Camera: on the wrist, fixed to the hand. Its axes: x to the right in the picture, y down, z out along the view.
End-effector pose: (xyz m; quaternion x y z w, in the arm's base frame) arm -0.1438 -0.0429 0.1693 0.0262 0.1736 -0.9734 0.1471
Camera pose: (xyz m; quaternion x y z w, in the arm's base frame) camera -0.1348 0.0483 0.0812 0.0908 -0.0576 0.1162 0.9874
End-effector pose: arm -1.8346 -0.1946 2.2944 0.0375 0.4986 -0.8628 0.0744
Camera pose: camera -1.8194 -0.0689 2.2835 0.4227 -0.0519 0.0379 0.9040
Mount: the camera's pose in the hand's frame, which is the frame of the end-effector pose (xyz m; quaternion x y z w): -0.0249 -0.0500 -0.1142 0.0234 -0.0885 0.9955 0.0245
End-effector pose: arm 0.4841 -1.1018 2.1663 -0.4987 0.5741 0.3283 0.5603
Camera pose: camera 0.4919 -1.2179 2.2174 -0.6015 -0.4686 -0.5965 0.2506
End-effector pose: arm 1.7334 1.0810 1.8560 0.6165 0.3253 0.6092 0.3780
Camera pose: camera 1.6214 1.0926 1.7971 -0.4017 0.6250 -0.3291 0.5829
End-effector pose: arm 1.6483 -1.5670 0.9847 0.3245 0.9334 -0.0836 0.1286
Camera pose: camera 1.6146 -1.5930 1.1045 0.9327 -0.3135 0.0754 0.1614
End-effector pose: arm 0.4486 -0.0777 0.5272 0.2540 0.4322 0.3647 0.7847
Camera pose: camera 0.3587 -0.1181 0.4470 -0.4871 0.3032 -0.7575 0.3115
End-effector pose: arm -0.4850 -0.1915 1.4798 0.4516 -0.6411 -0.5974 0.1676
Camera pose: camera -0.3665 -0.2362 1.4683 -0.6761 -0.4941 0.1272 0.5315
